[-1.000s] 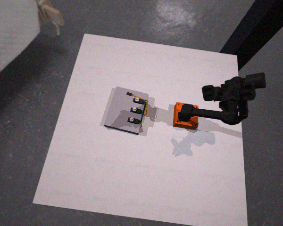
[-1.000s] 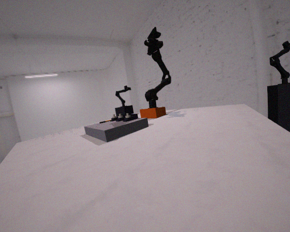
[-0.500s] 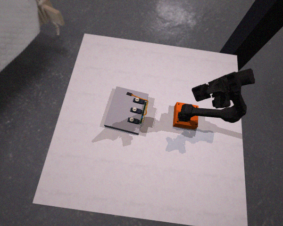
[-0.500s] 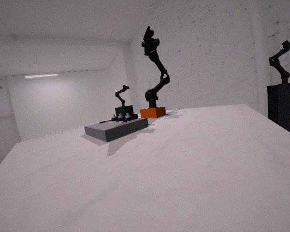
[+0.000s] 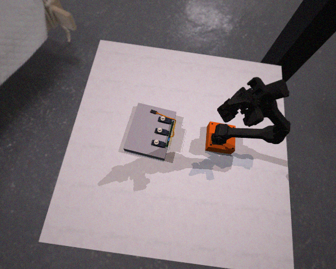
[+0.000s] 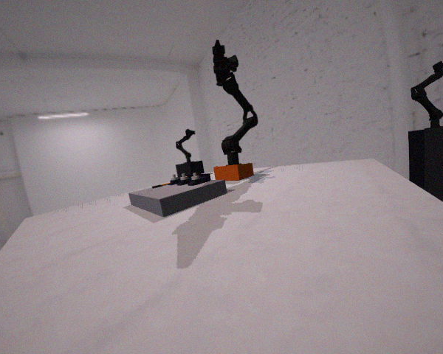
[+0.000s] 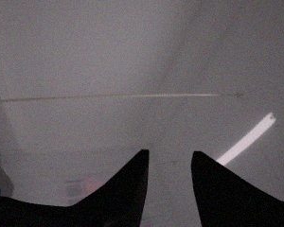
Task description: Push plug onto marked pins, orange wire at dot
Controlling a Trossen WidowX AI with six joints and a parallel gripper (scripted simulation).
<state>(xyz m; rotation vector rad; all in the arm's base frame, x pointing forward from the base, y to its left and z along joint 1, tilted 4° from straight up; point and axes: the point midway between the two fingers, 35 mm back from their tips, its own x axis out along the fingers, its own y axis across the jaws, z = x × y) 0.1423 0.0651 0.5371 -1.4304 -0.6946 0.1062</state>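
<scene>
Right now the blue mark is 15 cm ahead of my gripper tip, 8 cm to the right of it and 56 cm below it. The rest, counted from my gripper tip: grey holder (29 cm ahead, 15 cm to the right, 61 cm below).
</scene>
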